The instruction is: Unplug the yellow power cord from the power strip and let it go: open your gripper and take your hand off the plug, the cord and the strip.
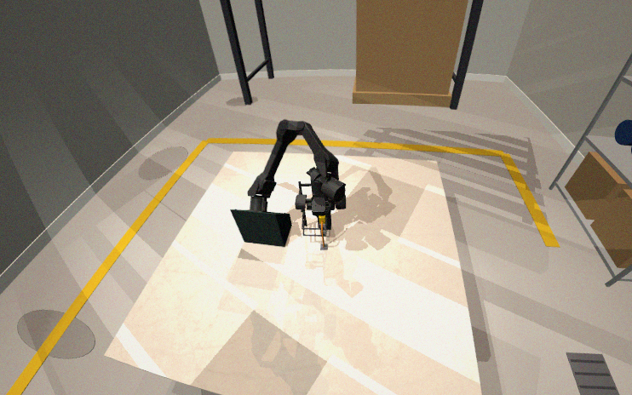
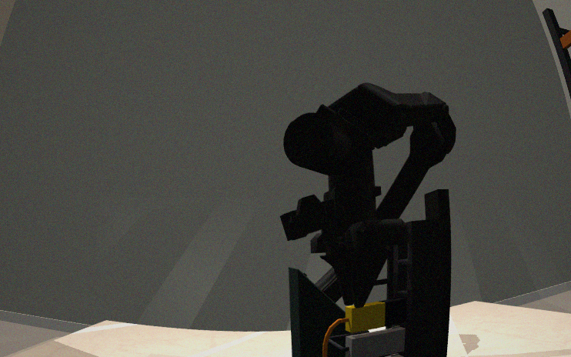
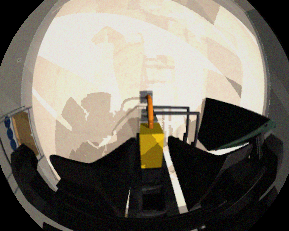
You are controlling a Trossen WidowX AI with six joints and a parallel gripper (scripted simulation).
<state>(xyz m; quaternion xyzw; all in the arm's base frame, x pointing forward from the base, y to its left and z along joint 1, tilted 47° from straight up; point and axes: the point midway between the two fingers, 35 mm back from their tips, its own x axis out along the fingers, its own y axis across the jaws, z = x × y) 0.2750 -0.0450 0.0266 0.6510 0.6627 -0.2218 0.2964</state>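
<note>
The yellow plug is 30 mm to the left of my gripper tip, 10 mm below it and 10 mm behind it.
</note>
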